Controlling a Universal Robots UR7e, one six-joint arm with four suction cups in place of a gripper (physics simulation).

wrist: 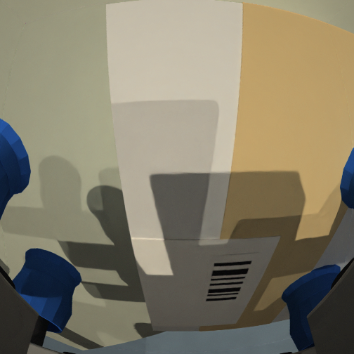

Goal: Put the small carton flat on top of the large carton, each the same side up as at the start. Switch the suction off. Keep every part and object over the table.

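The small carton (175,55) fills the middle and right of the wrist view, top face up. It has an off-white side, a tan stripe (287,100) and a white label (190,300) with a black barcode. My gripper (177,230) shows four blue suction cups. The two right cups are over the carton's right part, with their shadows running up to them, and they appear to be on its top. The two left cups hang past its left edge, over the table. The cups' contact faces are largely hidden. The large carton does not show as a separate thing.
The grey-green table (50,90) lies left of and beyond the carton. The blue-grey floor (225,342) shows past the table edge at the bottom, close to the carton's near edge. Shadows of the tool fall over the carton and table.
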